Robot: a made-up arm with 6 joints. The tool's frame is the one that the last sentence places.
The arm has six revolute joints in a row. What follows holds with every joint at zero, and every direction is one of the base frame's.
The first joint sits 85 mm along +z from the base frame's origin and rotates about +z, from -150 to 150 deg.
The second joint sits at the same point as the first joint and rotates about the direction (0.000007, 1, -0.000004), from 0 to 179.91 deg.
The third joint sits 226 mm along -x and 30.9 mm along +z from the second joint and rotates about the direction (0.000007, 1, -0.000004), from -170 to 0 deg.
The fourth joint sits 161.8 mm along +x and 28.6 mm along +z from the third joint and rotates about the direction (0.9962, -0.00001, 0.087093), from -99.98 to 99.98 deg.
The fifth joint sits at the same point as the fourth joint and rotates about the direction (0.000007, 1, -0.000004), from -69.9 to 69.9 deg.
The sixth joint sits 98.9 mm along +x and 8.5 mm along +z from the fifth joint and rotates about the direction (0.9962, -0.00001, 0.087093), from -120 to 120 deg.
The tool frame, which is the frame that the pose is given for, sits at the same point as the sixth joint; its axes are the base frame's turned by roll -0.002, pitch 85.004 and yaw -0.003 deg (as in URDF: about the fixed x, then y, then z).
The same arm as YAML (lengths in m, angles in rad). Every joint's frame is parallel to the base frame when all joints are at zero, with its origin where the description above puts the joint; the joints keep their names.
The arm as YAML. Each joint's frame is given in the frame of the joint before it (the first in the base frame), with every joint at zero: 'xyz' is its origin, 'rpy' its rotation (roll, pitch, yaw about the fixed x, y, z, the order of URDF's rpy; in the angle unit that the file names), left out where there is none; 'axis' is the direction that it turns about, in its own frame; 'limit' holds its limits. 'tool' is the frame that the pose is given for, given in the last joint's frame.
units:
  length: m
  angle: rad
joints:
  - name: joint 1
    type: revolute
    origin:
      xyz: [0.0, 0.0, 0.085]
    axis: [0.0, 0.0, 1.0]
    limit:
      lower: -2.618
      upper: 2.618
  - name: joint 2
    type: revolute
    origin:
      xyz: [0.0, 0.0, 0.0]
    axis: [0.0, 1.0, 0.0]
    limit:
      lower: 0.0
      upper: 3.14
  - name: joint 3
    type: revolute
    origin:
      xyz: [-0.226, 0.0, 0.0309]
    axis: [0.0, 1.0, 0.0]
    limit:
      lower: -2.9671
      upper: 0.0
  - name: joint 4
    type: revolute
    origin:
      xyz: [0.1618, 0.0, 0.0286]
    axis: [0.9962, 0.0, 0.0871]
    limit:
      lower: -1.745
      upper: 1.745
  - name: joint 5
    type: revolute
    origin:
      xyz: [0.0, 0.0, 0.0]
    axis: [0.0, 1.0, 0.0]
    limit:
      lower: -1.22
      upper: 1.22
  - name: joint 6
    type: revolute
    origin:
      xyz: [0.0989, 0.0, 0.0085]
    axis: [0.9962, 0.0, 0.0871]
    limit:
      lower: -2.0944
      upper: 2.0944
tool:
  origin:
    xyz: [0.0, 0.0, 0.0]
    rpy: [0.0, 1.4836, -0.0001]

